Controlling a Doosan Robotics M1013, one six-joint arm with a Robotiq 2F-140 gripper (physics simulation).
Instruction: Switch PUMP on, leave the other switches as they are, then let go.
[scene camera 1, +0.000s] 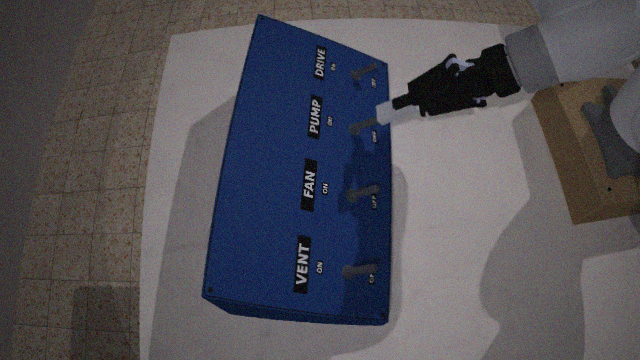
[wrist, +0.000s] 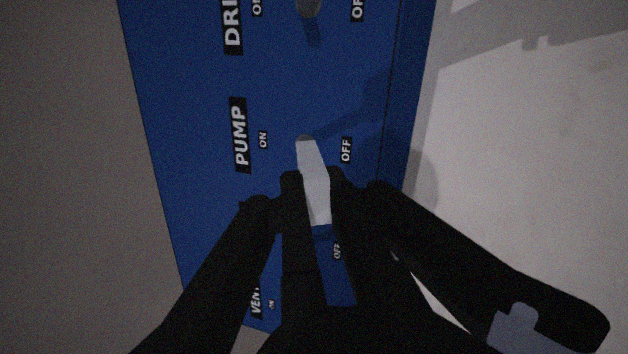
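Pixels of known places: gripper, fingertip midpoint: (scene camera 1: 379, 115) (wrist: 306, 158); arm's base at its link origin: (scene camera 1: 624, 140).
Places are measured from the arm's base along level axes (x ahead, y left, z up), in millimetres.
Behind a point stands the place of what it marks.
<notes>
The blue switch panel (scene camera 1: 265, 165) {y 79, x 728, z 46 mm} (wrist: 185, 150) {y -5, x 725, z 48 mm} carries four grey levers. The PUMP lever (scene camera 1: 363, 125) {y -13, x 578, z 5 mm} (wrist: 304, 138) {y -26, x 590, z -13 mm} leans toward its OFF label (wrist: 346, 150) {y -15, x 555, z -33 mm}, and its outer end is at my fingertips in the scene view; contact cannot be made out. The DRIVE lever (scene camera 1: 364, 72) {y -131, x 566, z 2 mm} (wrist: 308, 7) {y -131, x 569, z -2 mm}, FAN lever (scene camera 1: 363, 193) {y 107, x 588, z 7 mm} and VENT lever (scene camera 1: 360, 271) {y 226, x 598, z 8 mm} also lean to the OFF side. My gripper (scene camera 1: 385, 113) {y -21, x 554, z 22 mm} (wrist: 306, 158) {y -21, x 554, z 22 mm} is shut and empty, its pale tips over the panel's OFF-side edge by PUMP. In the wrist view the tips cover most of the PUMP lever.
The panel stands on a pale table top (scene camera 1: 450, 200) {y 76, x 408, z -108 mm} (wrist: 500, 150) {y -17, x 443, z -108 mm}. The arm reaches in from the right, above a wooden base board (scene camera 1: 565, 165) {y 22, x 134, z -71 mm}. The DRIVE and FAN levers stand on either side of PUMP.
</notes>
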